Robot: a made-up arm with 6 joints.
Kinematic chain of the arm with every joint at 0, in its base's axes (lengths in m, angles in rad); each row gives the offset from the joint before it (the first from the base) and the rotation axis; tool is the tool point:
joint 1: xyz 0 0 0.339 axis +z
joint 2: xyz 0 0 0 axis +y
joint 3: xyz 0 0 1.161 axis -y
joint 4: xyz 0 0 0 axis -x
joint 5: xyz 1.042 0 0 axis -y
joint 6: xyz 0 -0.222 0 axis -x
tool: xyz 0 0 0
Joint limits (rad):
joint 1: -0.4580..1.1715
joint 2: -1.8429..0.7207
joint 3: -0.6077..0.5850
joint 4: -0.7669..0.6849
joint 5: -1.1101..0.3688
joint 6: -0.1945..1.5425
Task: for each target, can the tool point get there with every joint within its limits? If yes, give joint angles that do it. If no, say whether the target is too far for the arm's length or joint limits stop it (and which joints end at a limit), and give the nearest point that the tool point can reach.
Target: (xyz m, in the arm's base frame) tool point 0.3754 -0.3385 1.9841
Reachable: yes | joints -0.2834 -0.3719 0.1712 0.1320 -0.8782 0.3452
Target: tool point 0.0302 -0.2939 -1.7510
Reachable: no: joint limits stop it (at a limit: joint 1, joint 2, joint 3, joint 4) | nearest point 0.7067 -0.5266 0.1628 | short by 2.043 m
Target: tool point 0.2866 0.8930 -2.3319
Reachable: no: too far | nearest point 0.4842 0.7364 0.1628 | short by 2.507 m
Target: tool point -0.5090 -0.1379 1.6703
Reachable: yes | joints -0.1497 -1.1595 -0.2415 0.2965 -0.4107 0.9138
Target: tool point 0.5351 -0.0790 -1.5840
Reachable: no: joint limits stop it (at a limit: joint 2, joint 3, joint 4) | nearest point 0.8719 -0.1287 0.1628 | short by 1.780 m
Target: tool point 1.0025 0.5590 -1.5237
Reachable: no: joint limits stop it (at a limit: joint 2, joint 4) | nearest point 0.8028 0.4477 0.1672 | short by 1.706 m
